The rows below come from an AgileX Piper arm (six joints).
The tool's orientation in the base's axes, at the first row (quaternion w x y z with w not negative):
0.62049, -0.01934, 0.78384, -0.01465
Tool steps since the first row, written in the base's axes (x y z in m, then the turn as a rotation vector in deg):
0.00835, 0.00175, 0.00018, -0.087, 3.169, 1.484
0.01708, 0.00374, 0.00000, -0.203, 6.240, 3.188
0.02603, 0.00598, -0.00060, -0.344, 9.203, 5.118
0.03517, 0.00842, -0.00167, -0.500, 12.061, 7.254
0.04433, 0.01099, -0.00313, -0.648, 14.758, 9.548
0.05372, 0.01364, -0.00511, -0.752, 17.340, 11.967
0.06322, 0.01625, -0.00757, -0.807, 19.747, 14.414
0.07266, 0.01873, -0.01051, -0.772, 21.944, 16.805
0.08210, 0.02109, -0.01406, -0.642, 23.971, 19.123
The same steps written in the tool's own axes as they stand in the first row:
-0.00217, 0.00164, 0.00809, -1.576, 3.097, -0.422
-0.00410, 0.00353, 0.01663, -3.355, 6.085, -0.923
-0.00567, 0.00569, 0.02548, -5.343, 8.956, -1.500
-0.00685, 0.00806, 0.03462, -7.522, 11.712, -2.139
-0.00765, 0.01059, 0.04388, -9.849, 14.300, -2.807
-0.00801, 0.01321, 0.05347, -12.302, 16.767, -3.461
-0.00792, 0.01582, 0.06329, -14.785, 19.057, -4.074
-0.00735, 0.01832, 0.07315, -17.224, 21.138, -4.586
-0.00617, 0.02073, 0.08316, -19.606, 23.052, -4.990

